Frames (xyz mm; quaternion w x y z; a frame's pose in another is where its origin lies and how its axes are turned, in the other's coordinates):
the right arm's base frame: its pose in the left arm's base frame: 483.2 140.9 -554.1 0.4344 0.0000 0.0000 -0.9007
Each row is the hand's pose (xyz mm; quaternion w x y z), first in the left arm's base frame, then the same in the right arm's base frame.
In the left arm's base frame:
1: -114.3 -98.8 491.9 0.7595 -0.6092 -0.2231 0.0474
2: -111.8 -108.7 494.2 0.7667 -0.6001 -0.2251 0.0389
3: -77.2 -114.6 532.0 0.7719 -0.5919 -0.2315 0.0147
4: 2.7 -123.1 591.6 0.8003 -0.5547 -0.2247 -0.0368
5: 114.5 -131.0 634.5 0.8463 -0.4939 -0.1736 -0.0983
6: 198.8 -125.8 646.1 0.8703 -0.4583 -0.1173 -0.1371
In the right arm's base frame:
1: 559.6 -318.3 1046.0 0.2872 -0.0637 -0.6456 0.7047
2: 565.8 -310.2 1048.3 0.2980 -0.0579 -0.6383 0.7074
3: 548.8 -279.5 1086.1 0.3221 -0.0486 -0.6337 0.7017
4: 505.7 -211.7 1145.7 0.3808 -0.0386 -0.5972 0.7049
5: 442.3 -119.2 1188.6 0.4562 -0.0582 -0.5203 0.7196
6: 385.8 -56.5 1200.2 0.5015 -0.0934 -0.4638 0.7243

